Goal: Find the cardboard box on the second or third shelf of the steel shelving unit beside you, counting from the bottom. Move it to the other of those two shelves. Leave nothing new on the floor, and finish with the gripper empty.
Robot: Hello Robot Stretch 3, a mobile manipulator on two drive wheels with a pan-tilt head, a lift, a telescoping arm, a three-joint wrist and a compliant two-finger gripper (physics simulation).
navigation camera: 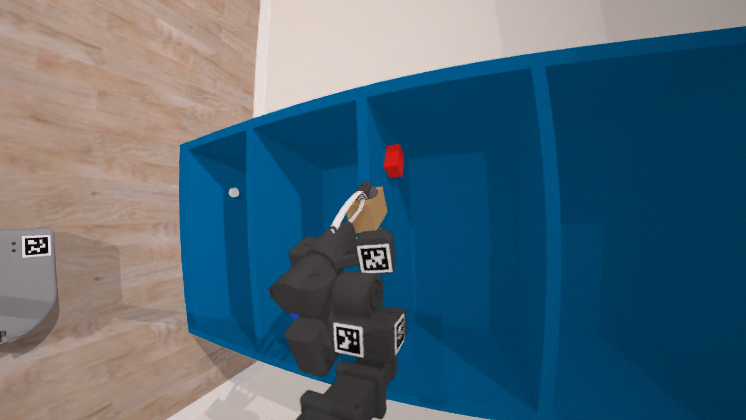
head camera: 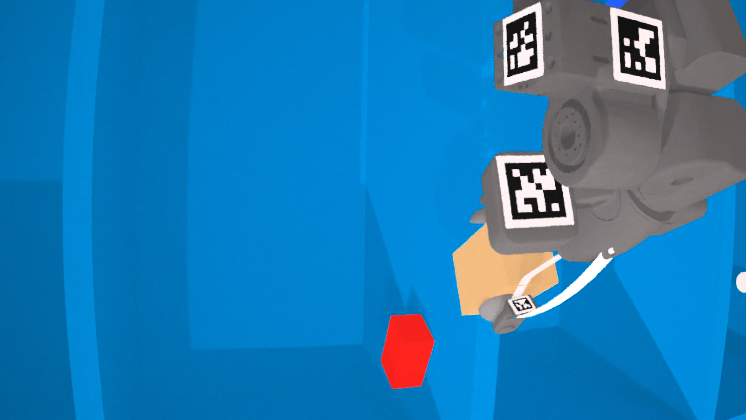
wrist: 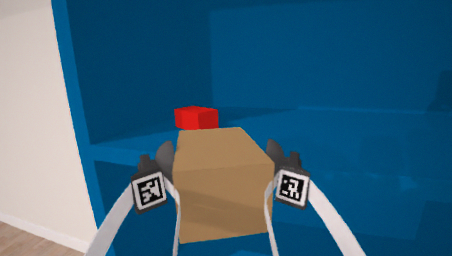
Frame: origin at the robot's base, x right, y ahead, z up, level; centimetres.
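Where they show: gripper, fingertip midpoint: (navigation camera: 373,208) (head camera: 487,268).
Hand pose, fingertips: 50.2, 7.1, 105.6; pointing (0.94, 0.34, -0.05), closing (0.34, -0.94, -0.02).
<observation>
Each offset is from my fingertips to the top centre of the thing, as dx, dy, dz.
The cardboard box @(-1.3, -0.2, +1.8) (head camera: 469,273) (navigation camera: 371,216) (wrist: 222,205) is a plain tan block. My gripper (head camera: 485,263) (navigation camera: 373,208) (wrist: 219,156) is shut on it, with one fingertip on each side in the wrist view. The far fingertip is mostly hidden in the head view. The shelving unit (head camera: 78,208) (navigation camera: 548,156) (wrist: 73,100) is blue and lies sideways in the head and navigation views. The held box is at the front edge of the board (navigation camera: 362,130) (wrist: 120,153) between the second and third shelf spaces, and overlaps that edge in view.
A red block @(+30.1, +16.4, -2.0) (head camera: 407,352) (navigation camera: 394,160) (wrist: 196,118) sits on the third shelf, beyond the box. A blue object @(+35.3, -41.8, -47.7) (head camera: 614,2) (navigation camera: 294,316) is mostly hidden behind the wrist. A small white object @(+38.7, +13.2, -95.5) (head camera: 741,282) (navigation camera: 233,192) is on the bottom shelf. My base (navigation camera: 26,276) shows at left.
</observation>
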